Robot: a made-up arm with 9 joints. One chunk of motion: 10 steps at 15 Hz.
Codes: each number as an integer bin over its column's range. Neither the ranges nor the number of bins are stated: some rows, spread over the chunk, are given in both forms.
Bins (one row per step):
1: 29 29 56 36 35 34 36 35 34
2: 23 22 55 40 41 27 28 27 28
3: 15 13 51 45 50 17 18 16 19
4: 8 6 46 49 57 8 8 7 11
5: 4 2 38 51 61 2 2 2 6
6: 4 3 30 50 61 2 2 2 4
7: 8 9 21 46 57 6 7 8 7
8: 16 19 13 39 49 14 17 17 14
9: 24 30 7 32 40 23 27 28 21
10: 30 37 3 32 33 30 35 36 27
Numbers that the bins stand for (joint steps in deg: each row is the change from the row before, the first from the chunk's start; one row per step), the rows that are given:
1: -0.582 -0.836 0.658 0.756 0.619 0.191 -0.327 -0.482 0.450
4: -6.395 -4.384 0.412 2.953 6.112 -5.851 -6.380 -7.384 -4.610
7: -6.395 -3.921 -0.203 2.446 6.112 -6.316 -6.597 -7.138 -5.490
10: -0.305 0.399 -0.646 0.080 0.120 -0.739 -0.543 -0.236 -1.090
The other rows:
2: -2.243 -1.916 0.633 1.432 2.117 -1.436 -2.057 -2.454 -0.870
3: -4.458 -3.304 0.535 2.277 4.364 -3.760 -4.219 -5.166 -2.850
5: -7.503 -5.001 0.215 3.291 7.111 -7.245 -7.678 -8.617 -5.710
6: -7.503 -4.847 0.018 3.122 7.111 -7.245 -7.678 -8.617 -6.150
8: -4.181 -2.379 -0.400 1.263 4.114 -4.457 -4.435 -4.919 -3.950
9: -1.966 -0.681 -0.548 0.080 1.867 -2.365 -2.273 -2.208 -2.410

